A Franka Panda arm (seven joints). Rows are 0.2 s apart.
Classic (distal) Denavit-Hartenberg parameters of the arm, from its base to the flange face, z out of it. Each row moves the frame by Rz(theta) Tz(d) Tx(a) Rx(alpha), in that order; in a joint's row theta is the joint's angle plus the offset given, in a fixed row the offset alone. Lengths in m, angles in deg.
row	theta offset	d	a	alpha
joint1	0	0.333	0	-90
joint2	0	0	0	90
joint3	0	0.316	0.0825	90
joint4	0	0	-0.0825	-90
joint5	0	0.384	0	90
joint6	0	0	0.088	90
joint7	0	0.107	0	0
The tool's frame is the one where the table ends.
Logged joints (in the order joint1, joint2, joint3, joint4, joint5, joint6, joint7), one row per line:
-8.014, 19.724, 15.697, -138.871, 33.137, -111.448, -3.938
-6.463, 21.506, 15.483, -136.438, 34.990, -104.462, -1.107
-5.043, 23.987, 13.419, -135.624, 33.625, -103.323, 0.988
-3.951, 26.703, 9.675, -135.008, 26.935, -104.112, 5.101
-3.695, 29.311, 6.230, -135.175, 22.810, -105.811, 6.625
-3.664, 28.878, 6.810, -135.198, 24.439, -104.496, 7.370
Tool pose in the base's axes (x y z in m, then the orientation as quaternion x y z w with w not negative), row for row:
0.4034, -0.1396, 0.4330, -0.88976, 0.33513, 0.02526, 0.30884
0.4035, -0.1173, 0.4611, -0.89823, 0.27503, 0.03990, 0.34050
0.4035, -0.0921, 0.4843, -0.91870, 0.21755, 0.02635, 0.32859
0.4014, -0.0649, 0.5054, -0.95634, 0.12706, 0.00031, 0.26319
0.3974, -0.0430, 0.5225, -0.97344, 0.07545, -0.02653, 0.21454
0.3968, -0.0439, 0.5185, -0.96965, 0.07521, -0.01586, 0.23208
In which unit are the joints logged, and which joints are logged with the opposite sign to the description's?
The joints are logged in degrees. Opposite sign: joint2, joint3, joint6, joint7.
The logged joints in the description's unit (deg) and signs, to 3 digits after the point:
-8.014, -19.724, -15.697, -138.871, 33.137, 111.448, 3.938
-6.463, -21.506, -15.483, -136.438, 34.990, 104.462, 1.107
-5.043, -23.987, -13.419, -135.624, 33.625, 103.323, -0.988
-3.951, -26.703, -9.675, -135.008, 26.935, 104.112, -5.101
-3.695, -29.311, -6.230, -135.175, 22.810, 105.811, -6.625
-3.664, -28.878, -6.810, -135.198, 24.439, 104.496, -7.370

